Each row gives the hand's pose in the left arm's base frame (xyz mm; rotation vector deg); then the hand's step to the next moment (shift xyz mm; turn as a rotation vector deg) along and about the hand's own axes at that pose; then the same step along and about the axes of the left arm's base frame.
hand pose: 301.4 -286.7 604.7 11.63 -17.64 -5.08
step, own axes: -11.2 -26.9 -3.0 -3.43 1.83 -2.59
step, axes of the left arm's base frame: -11.2 -24.4 -11.8 -2.35 2.67 -3.03
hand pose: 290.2 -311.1 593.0 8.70 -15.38 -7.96
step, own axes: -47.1 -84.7 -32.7 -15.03 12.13 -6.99
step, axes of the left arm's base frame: -45.9 -71.3 -57.3 -11.03 15.14 -8.43
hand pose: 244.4 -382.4 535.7 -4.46 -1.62 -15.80
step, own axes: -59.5 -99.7 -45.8 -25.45 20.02 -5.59
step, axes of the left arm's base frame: -83.7 -83.2 -40.7 -18.92 25.65 -8.01
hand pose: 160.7 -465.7 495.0 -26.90 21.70 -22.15
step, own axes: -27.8 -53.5 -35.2 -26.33 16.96 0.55
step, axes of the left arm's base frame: -53.6 -44.5 4.9 -17.83 25.73 -1.18
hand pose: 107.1 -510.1 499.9 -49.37 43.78 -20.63
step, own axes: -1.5 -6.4 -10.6 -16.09 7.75 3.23
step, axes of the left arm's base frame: -8.7 -8.9 1.3 -8.75 15.69 2.53
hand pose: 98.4 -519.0 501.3 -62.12 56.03 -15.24
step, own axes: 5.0 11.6 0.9 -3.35 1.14 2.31
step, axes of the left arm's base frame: 0.5 3.1 -12.3 -0.43 4.05 1.11
